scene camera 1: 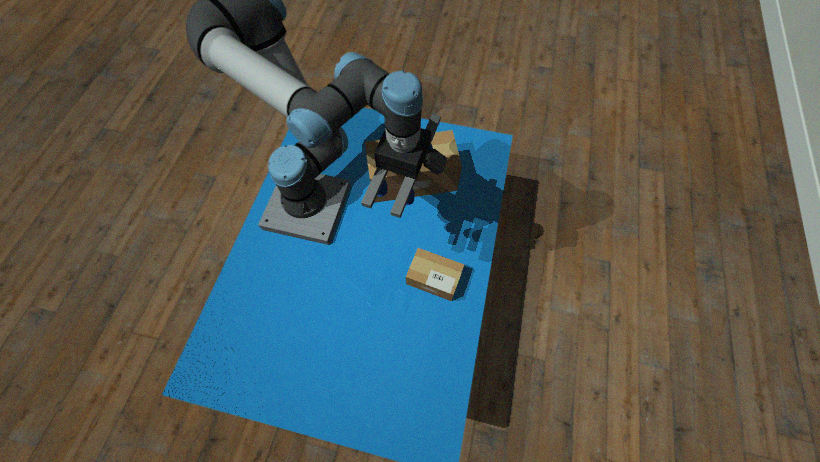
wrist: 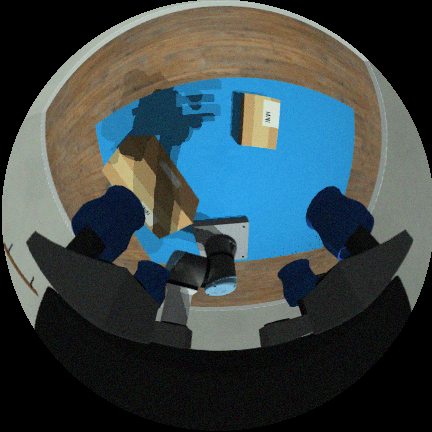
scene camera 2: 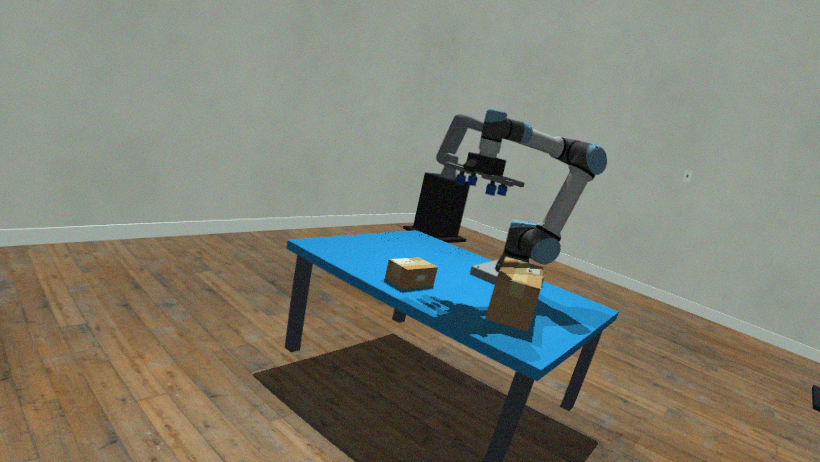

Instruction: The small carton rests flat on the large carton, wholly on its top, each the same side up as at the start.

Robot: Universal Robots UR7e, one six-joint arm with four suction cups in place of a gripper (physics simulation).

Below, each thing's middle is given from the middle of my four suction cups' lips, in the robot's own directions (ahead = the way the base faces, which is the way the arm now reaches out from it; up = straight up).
My suction cup is now 50 mm past the large carton [scene camera 2: 517,287], 220 mm to the right of it and 320 mm above it. From my suction cup the other things lie so: small carton [scene camera 1: 432,273]: 140 mm ahead, 110 mm to the right, 360 mm below.
